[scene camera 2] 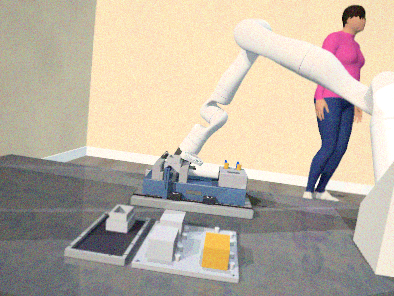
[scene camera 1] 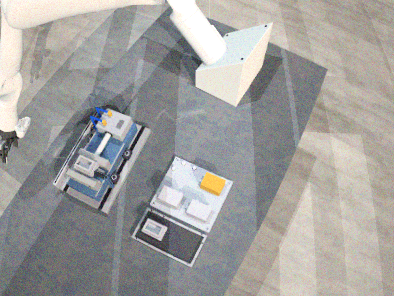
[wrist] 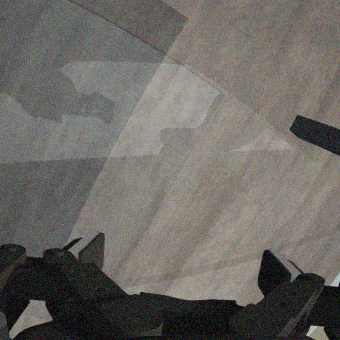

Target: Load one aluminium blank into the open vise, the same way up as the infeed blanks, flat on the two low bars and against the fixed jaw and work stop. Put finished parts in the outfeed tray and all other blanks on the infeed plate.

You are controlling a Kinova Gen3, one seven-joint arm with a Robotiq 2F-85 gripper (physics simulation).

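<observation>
A hollow-topped light grey part (scene camera 1: 86,164) sits between the jaws of the blue vise (scene camera 1: 116,151) (scene camera 2: 230,195). A similar part (scene camera 1: 154,229) (scene camera 2: 120,218) stands in the dark outfeed tray (scene camera 1: 180,245) (scene camera 2: 97,243), at its vise-side end. Two plain light grey blanks, one (scene camera 1: 170,197) (scene camera 2: 172,220) nearer the vise and one (scene camera 1: 199,210) (scene camera 2: 163,243) farther, stand on the white infeed plate (scene camera 1: 220,201) (scene camera 2: 192,265). My gripper (scene camera 1: 7,150) (wrist: 182,259) is open and empty, beyond the vise; in scene camera 2 it is partly hidden behind the jaws.
A yellow block (scene camera 1: 213,183) (scene camera 2: 216,251) stands on the infeed plate's other end, near small white pegs. Blue-and-orange fittings (scene camera 1: 101,117) (scene camera 2: 232,165) rise from the vise's end block. A person in pink (scene camera 2: 342,65) stands behind the arm. A dark bar (wrist: 320,135) shows in the wrist view.
</observation>
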